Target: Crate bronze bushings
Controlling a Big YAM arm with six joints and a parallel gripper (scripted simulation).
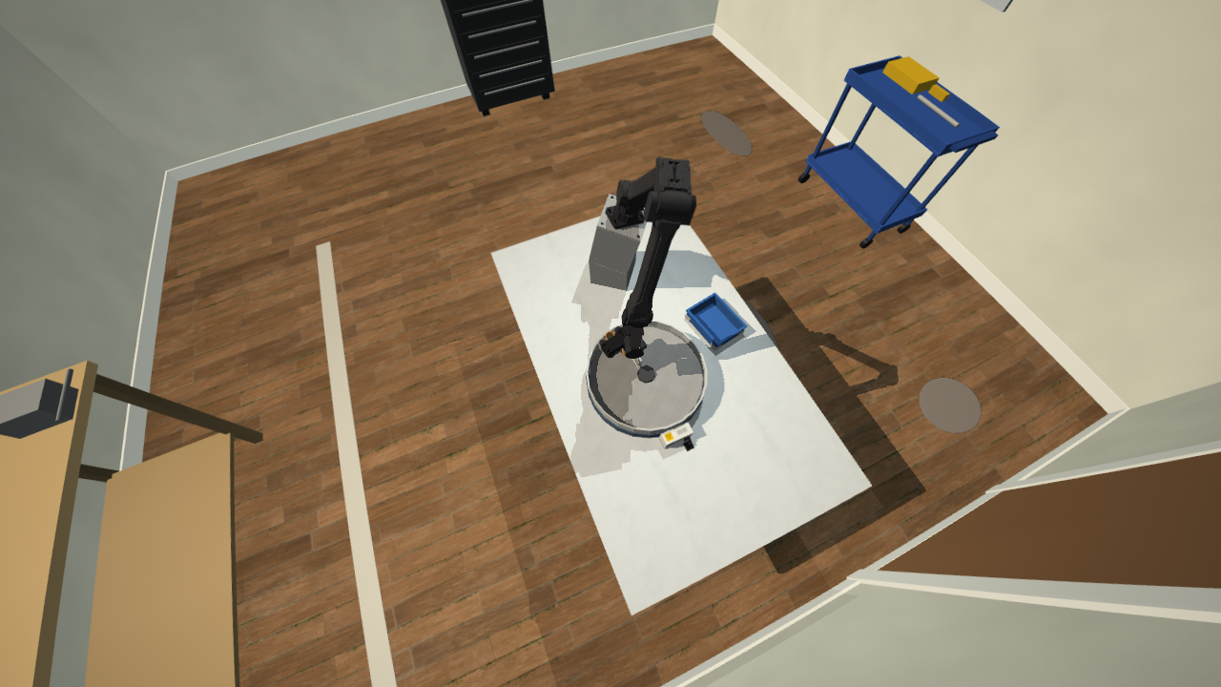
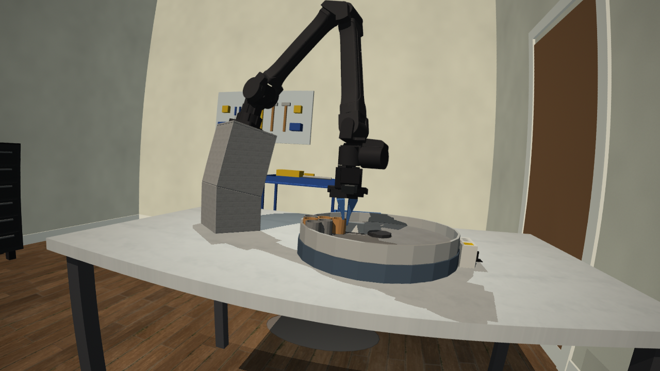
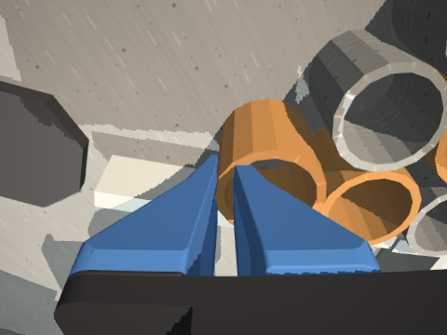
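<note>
My hand is 37 cm to the right of the blue crate and 6 cm above it. Round my hand: round grey turning table (9 cm ahead, 2 cm to the left, 3 cm below).
</note>
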